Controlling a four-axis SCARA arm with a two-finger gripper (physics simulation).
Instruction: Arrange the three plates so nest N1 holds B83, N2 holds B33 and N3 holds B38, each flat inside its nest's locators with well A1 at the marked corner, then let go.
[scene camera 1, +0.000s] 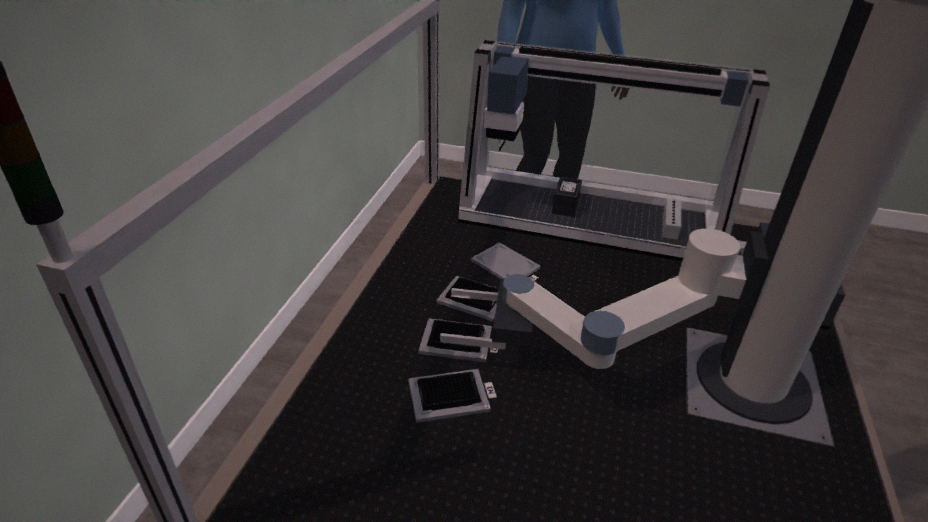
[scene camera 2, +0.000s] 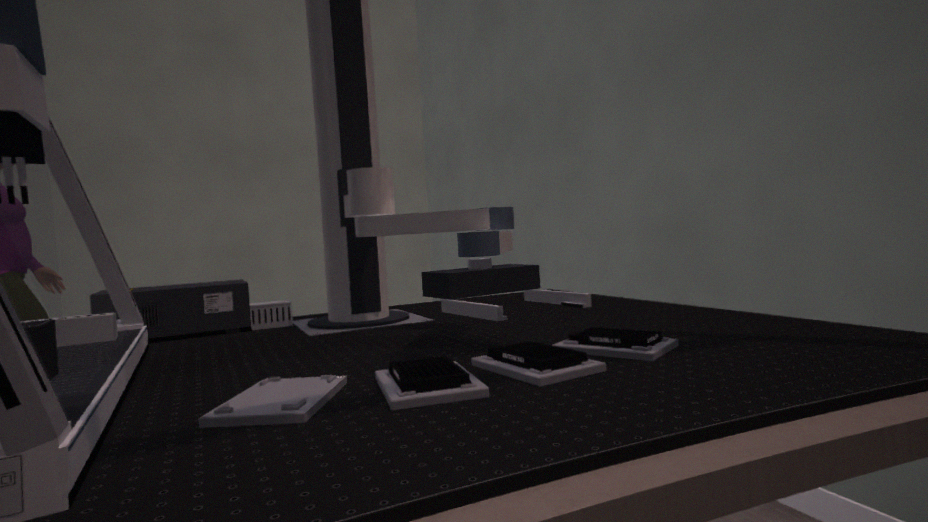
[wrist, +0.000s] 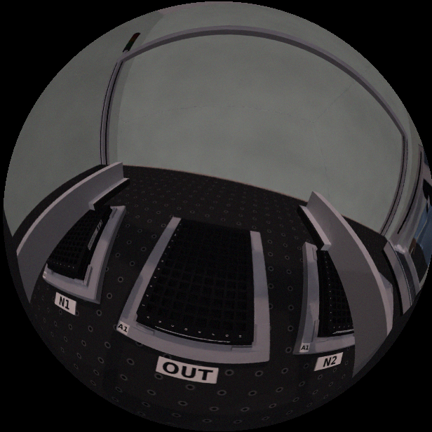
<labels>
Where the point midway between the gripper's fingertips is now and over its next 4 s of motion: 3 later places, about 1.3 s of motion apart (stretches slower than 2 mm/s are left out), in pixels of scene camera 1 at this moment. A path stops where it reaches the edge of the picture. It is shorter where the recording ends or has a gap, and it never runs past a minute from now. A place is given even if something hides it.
The gripper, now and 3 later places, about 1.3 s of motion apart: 446, 313; 446, 311; 500, 236; 501, 234
</labels>
